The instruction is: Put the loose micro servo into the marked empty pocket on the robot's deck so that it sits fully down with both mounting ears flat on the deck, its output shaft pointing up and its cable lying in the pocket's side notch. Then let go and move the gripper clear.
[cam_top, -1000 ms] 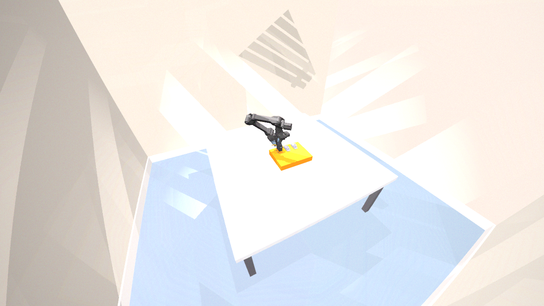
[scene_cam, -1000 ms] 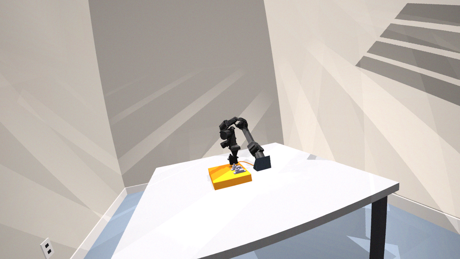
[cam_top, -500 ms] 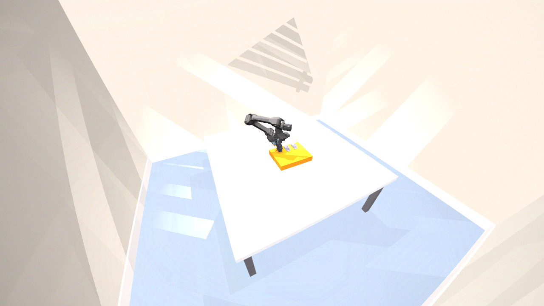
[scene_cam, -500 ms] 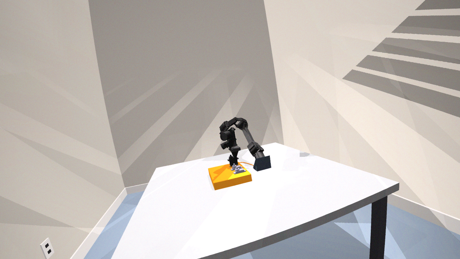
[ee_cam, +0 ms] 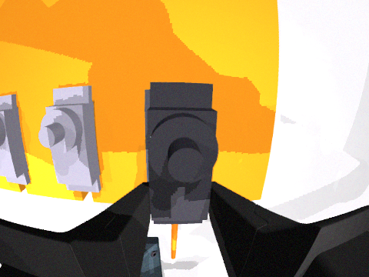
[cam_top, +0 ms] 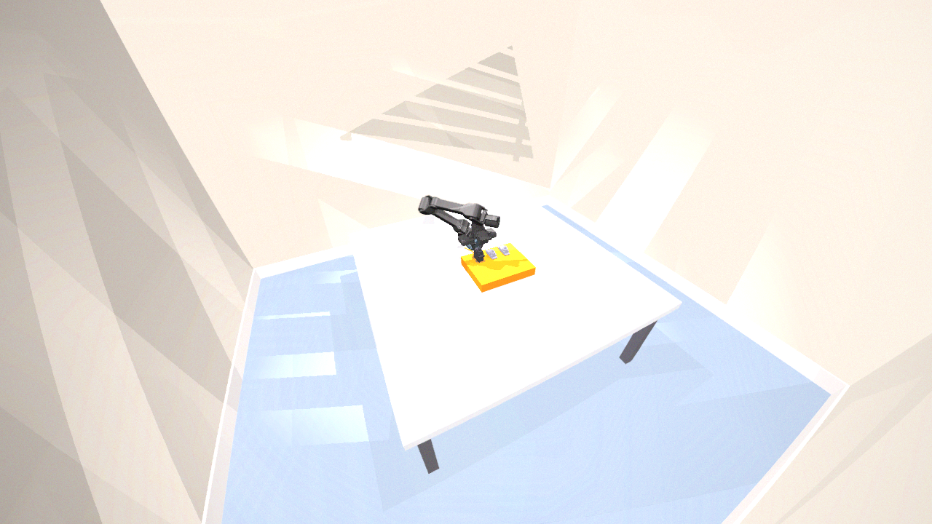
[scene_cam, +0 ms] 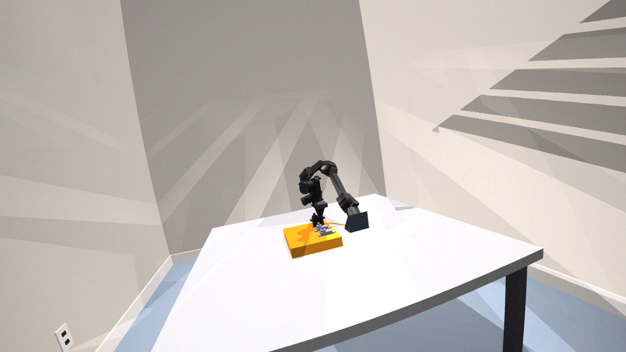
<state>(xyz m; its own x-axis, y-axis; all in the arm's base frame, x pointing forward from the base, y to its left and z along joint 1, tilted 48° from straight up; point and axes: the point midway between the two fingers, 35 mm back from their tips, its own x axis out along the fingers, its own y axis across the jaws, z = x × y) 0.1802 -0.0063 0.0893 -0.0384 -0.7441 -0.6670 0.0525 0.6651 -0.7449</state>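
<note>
The orange deck lies 130 mm ahead of my gripper tip, 70 mm to the left of it and 60 mm below it.
</note>
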